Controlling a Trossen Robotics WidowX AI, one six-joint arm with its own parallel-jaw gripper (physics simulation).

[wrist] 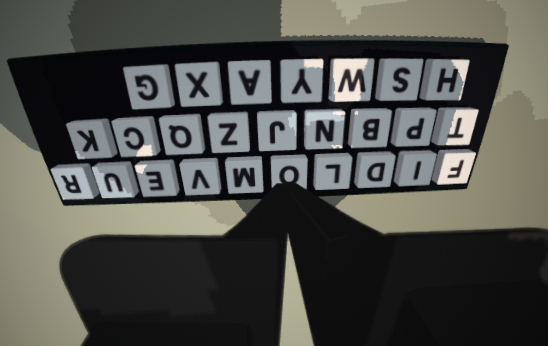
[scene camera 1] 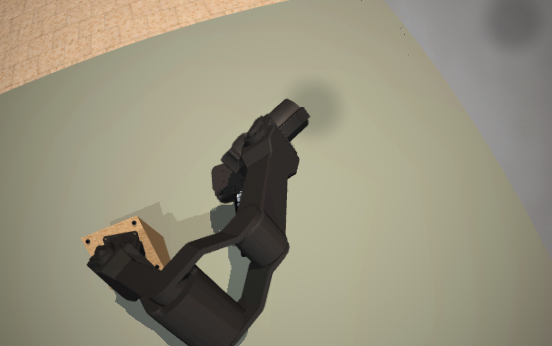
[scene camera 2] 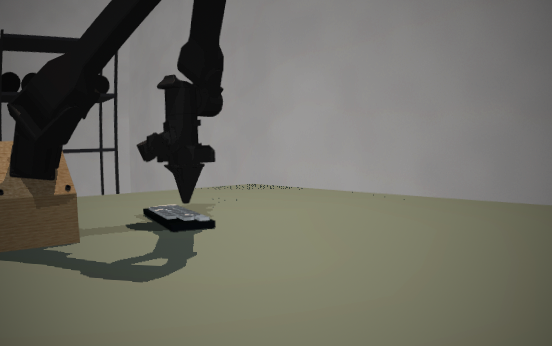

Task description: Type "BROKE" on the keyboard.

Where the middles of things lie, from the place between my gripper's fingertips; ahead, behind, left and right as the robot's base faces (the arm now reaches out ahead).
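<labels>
There is the black keyboard [scene camera 2: 175, 218], and measured from my hand it is 1 cm to the right of it, 2 cm behind it and 2 cm below it.
</labels>
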